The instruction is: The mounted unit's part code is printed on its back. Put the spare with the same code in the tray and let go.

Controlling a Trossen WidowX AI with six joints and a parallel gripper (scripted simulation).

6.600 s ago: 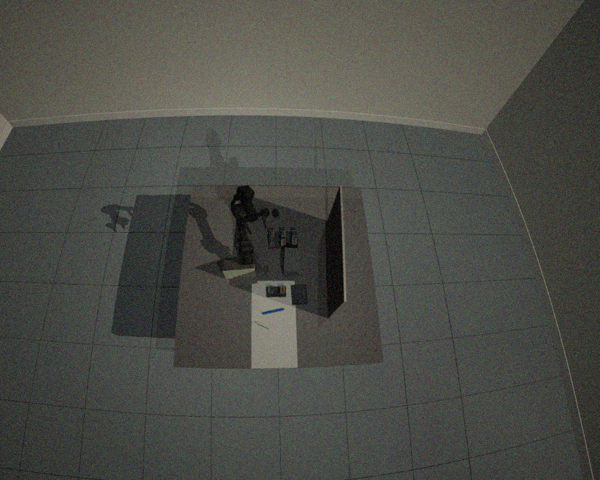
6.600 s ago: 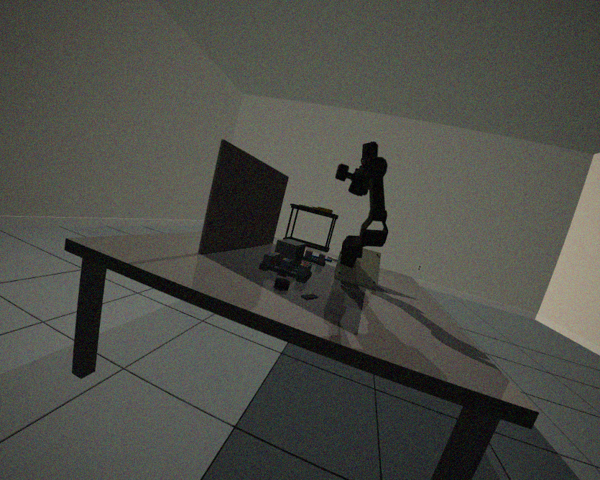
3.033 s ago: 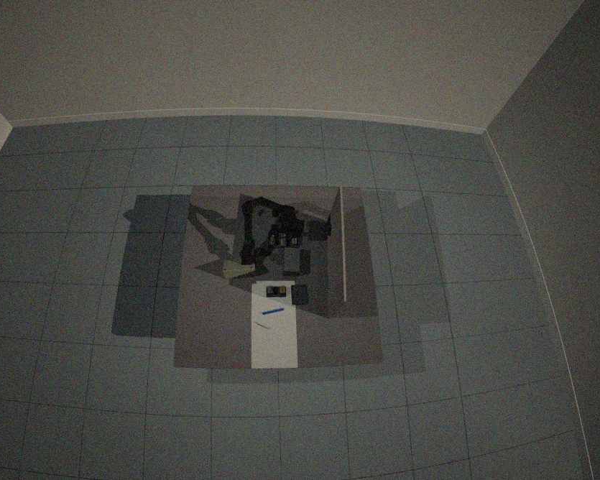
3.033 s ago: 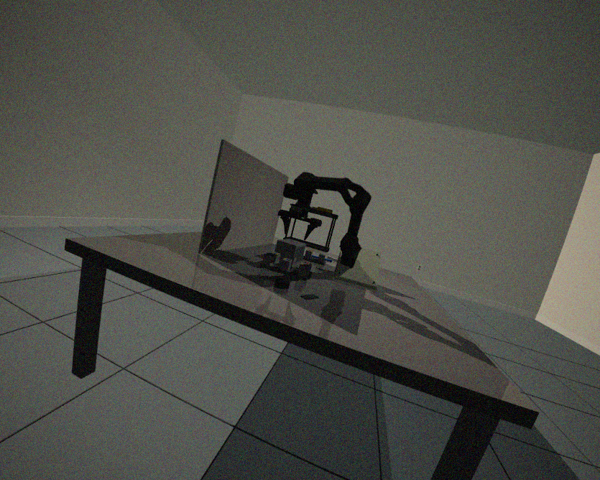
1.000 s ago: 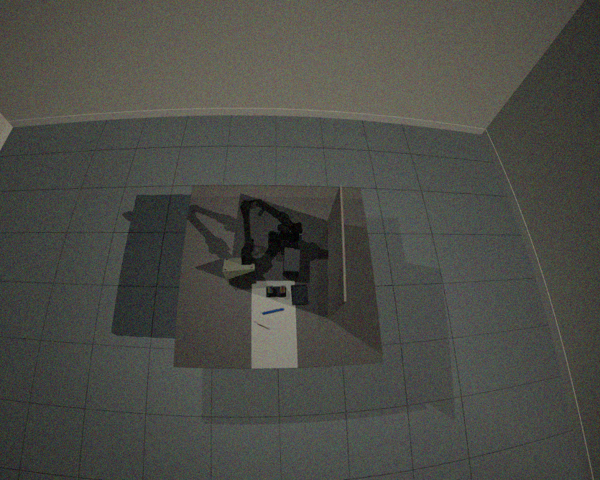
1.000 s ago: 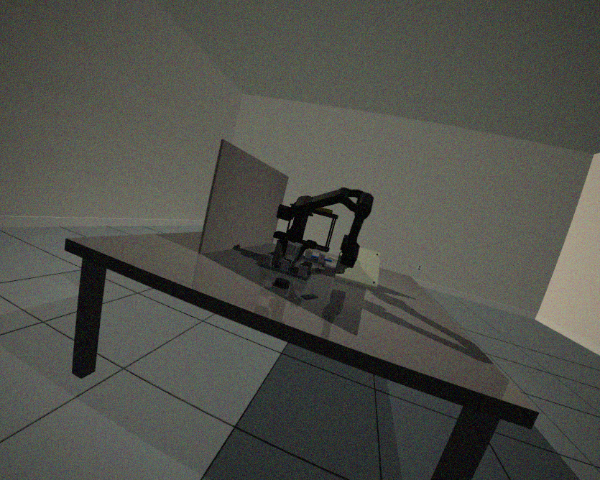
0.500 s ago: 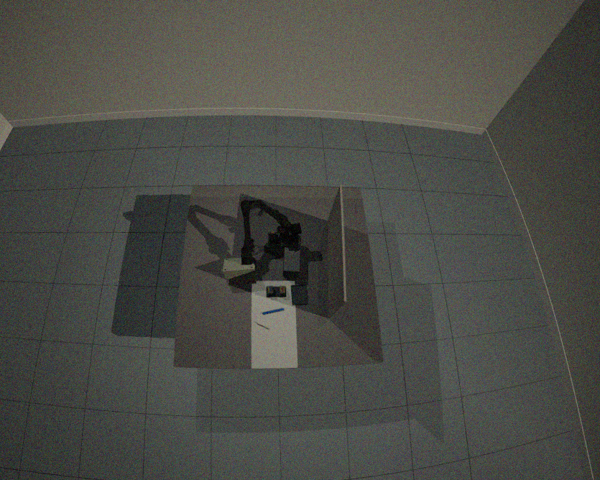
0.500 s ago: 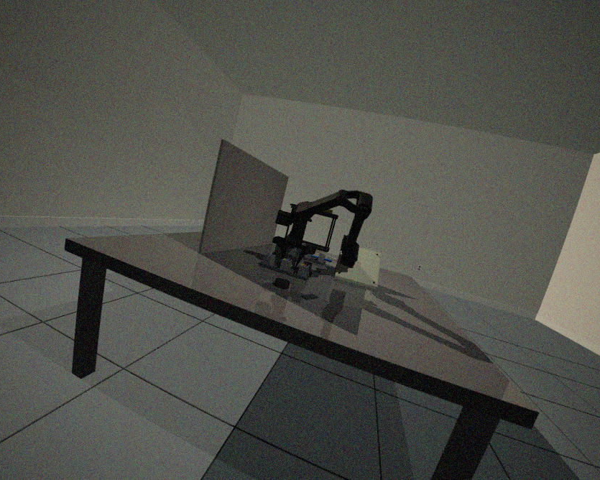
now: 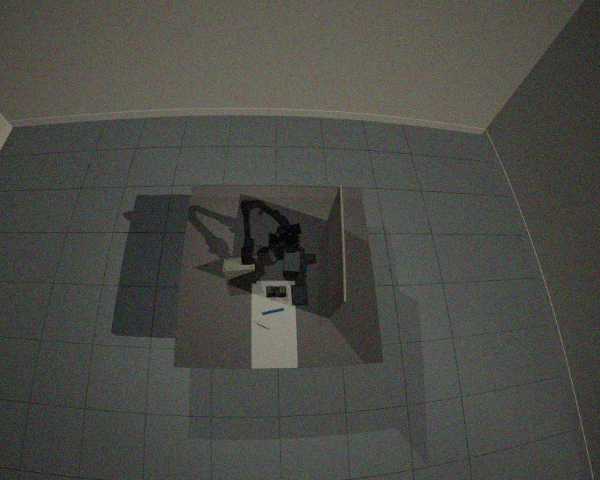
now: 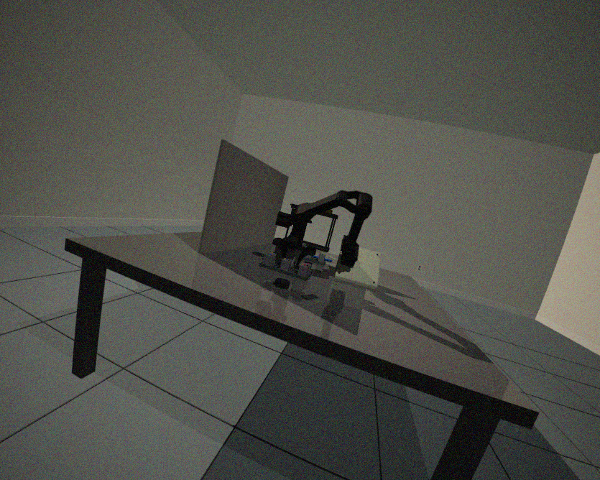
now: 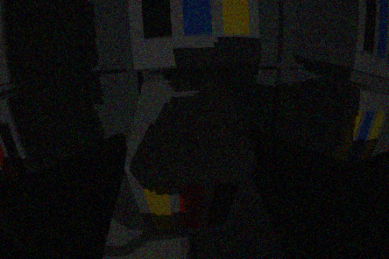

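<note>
My gripper tip is 350 mm to the left of the dark tray, 100 mm short of it and 10 mm above it. The rest, counted from my gripper tip: tall upright panel (300 mm ahead, 210 mm above, 160 mm to the right); then blue pen (460 mm to the right, 70 mm behind, 10 mm below); then dark boxy spare (30 mm above).
</note>
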